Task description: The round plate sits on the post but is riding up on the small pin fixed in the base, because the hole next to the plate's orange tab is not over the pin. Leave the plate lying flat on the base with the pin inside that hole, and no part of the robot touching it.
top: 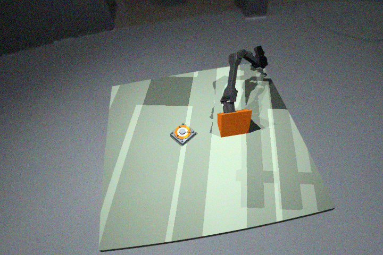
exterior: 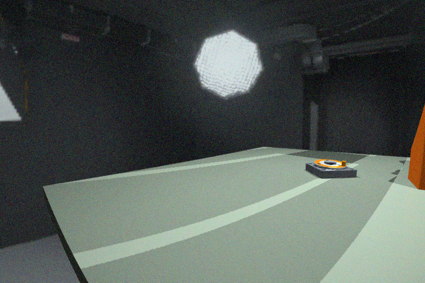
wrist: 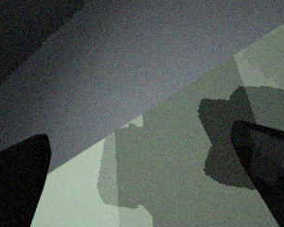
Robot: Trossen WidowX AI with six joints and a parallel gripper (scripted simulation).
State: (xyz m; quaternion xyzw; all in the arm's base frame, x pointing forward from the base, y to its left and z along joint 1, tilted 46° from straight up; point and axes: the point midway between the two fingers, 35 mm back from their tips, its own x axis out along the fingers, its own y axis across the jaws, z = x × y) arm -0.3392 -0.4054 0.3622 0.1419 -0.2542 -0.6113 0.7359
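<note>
Right now the base is 64 cm ahead of my gripper tip, 55 cm to the left of it and 7 cm below it.
</note>
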